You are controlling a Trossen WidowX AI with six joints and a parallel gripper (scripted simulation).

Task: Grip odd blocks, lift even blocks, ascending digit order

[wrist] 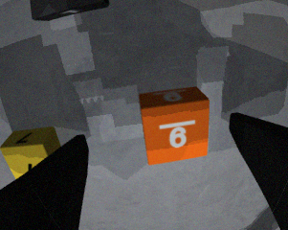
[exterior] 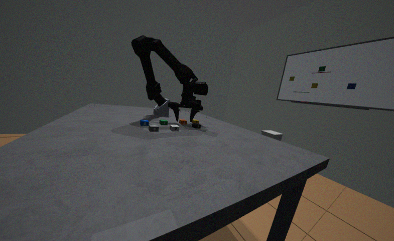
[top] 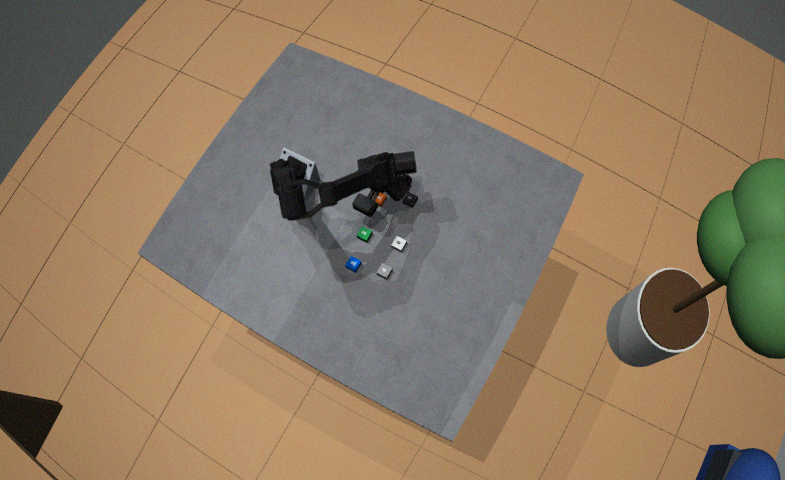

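Right now my gripper tip is 1 cm past the yellow block and 8 cm to the right of it. Round my gripper tip: black block: 8 cm ahead, 3 cm to the left; then green block marked 2: 2 cm ahead, 12 cm to the right; then orange block: 1 cm to the right.
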